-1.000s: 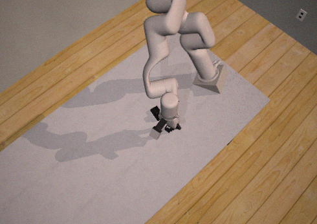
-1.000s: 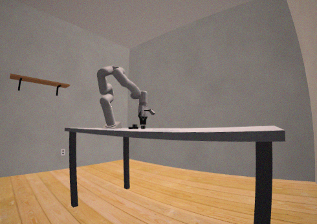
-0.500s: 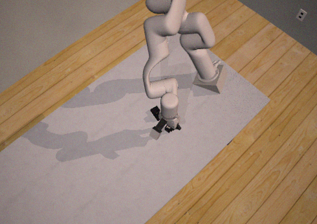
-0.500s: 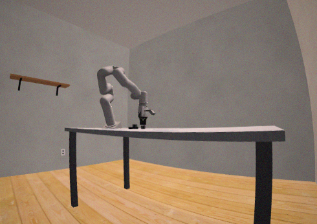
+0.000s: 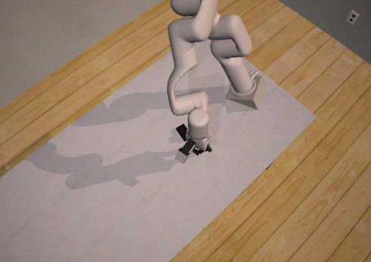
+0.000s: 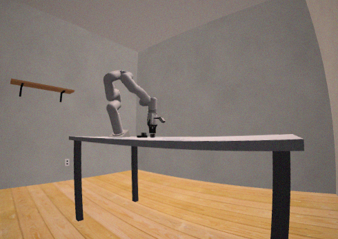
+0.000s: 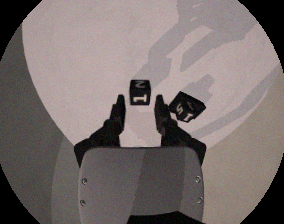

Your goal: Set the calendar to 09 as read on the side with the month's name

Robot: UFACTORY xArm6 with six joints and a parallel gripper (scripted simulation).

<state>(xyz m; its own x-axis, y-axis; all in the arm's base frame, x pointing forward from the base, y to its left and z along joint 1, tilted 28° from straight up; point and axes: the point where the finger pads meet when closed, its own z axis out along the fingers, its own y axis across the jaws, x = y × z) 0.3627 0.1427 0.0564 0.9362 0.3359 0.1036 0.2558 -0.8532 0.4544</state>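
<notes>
My hand is 40 mm above the black date cube. The rest, counted from my hand: black cube 10 mm behind, 90 mm to the right, 30 mm below.
</notes>
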